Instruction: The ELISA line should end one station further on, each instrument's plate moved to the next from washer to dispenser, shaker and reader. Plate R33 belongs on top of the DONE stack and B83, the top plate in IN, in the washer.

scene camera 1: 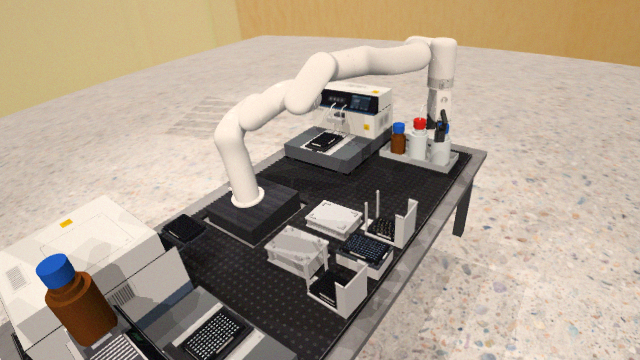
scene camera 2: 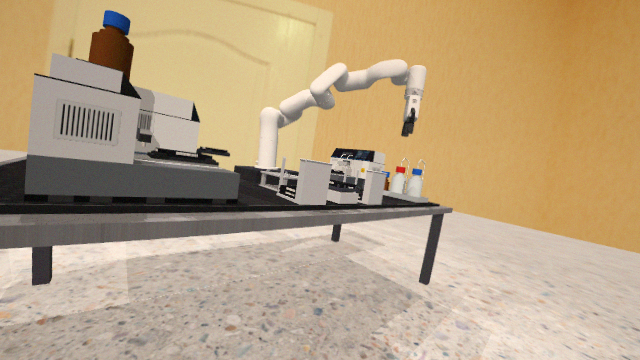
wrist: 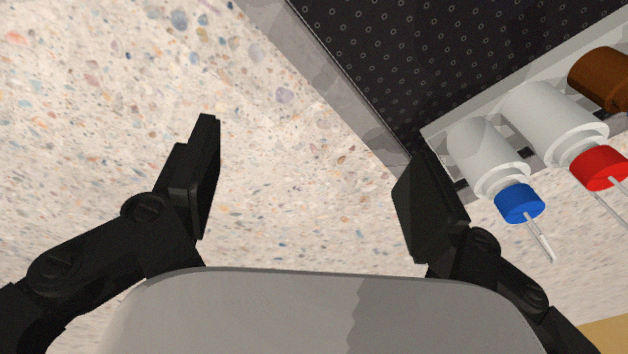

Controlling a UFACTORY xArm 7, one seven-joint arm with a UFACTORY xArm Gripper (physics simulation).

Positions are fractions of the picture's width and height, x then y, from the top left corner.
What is my gripper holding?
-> Nothing.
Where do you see a rack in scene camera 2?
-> At 0.49,0.50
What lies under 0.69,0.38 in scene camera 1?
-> My gripper.
